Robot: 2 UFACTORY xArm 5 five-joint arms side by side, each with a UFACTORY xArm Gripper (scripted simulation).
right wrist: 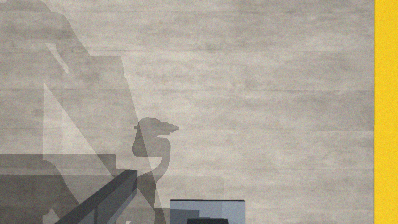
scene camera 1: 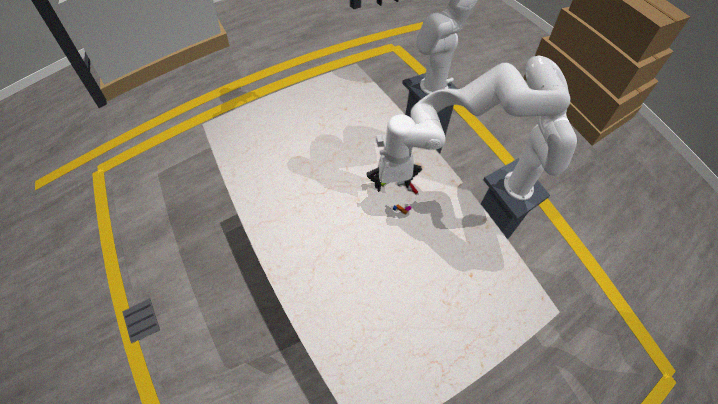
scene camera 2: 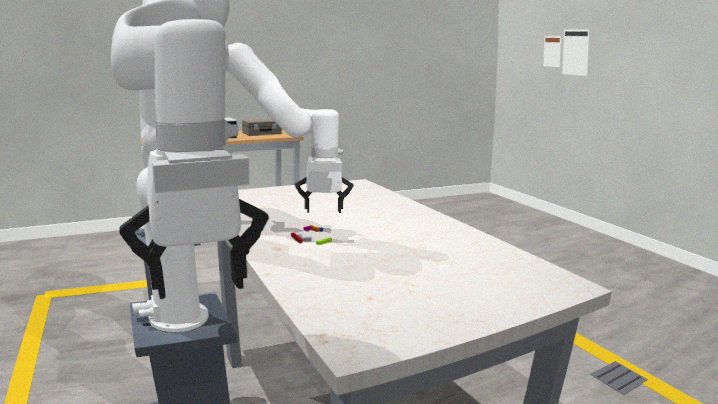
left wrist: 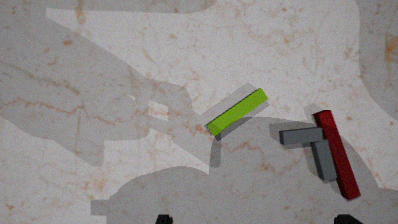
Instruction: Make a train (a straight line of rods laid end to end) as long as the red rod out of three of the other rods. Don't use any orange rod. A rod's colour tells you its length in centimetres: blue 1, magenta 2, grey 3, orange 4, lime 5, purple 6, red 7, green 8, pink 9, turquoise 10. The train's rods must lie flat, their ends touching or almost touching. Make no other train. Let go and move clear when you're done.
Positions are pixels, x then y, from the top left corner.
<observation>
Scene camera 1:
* my left gripper: 392,186
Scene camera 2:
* my left gripper: 323,211
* my right gripper: 200,289
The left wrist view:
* lime rod: 256,98
</observation>
